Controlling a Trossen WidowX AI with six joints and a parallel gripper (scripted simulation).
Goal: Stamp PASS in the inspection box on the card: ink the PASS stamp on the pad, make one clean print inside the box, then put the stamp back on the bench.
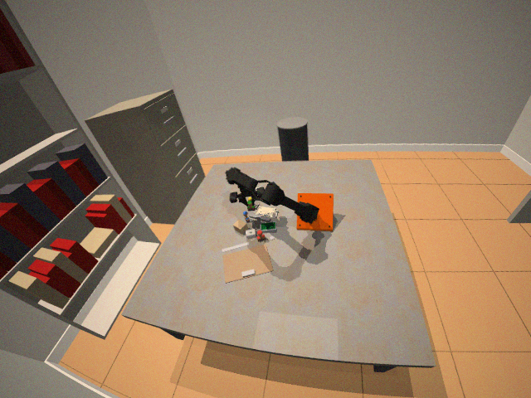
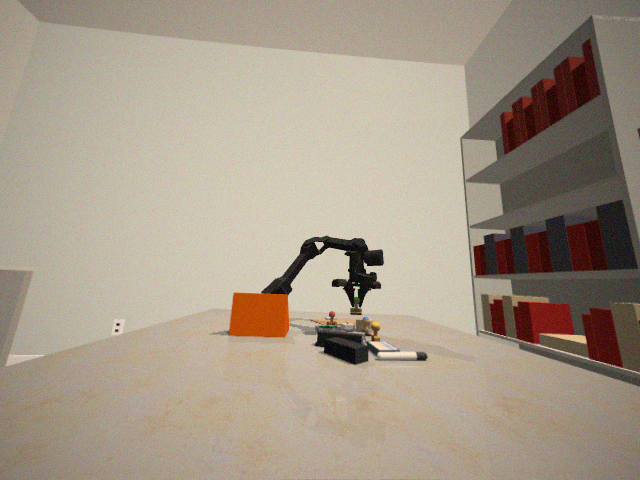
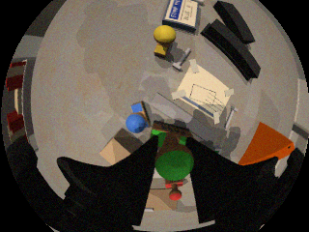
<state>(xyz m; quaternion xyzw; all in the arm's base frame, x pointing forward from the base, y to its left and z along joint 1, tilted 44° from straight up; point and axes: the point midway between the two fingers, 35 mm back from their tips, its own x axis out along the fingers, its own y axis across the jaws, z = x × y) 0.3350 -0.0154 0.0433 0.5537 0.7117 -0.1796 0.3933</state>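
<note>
My gripper tip is now 4 cm short of the brown box, 9 cm to the right of it and 8 cm above it. Round my gripper tip: blue-knob stamp 4 cm ahead, 2 cm to the left, 8 cm below; cream card 5 cm behind, 6 cm to the right, 10 cm below; green-knobbed stamp 1 cm below.
</note>
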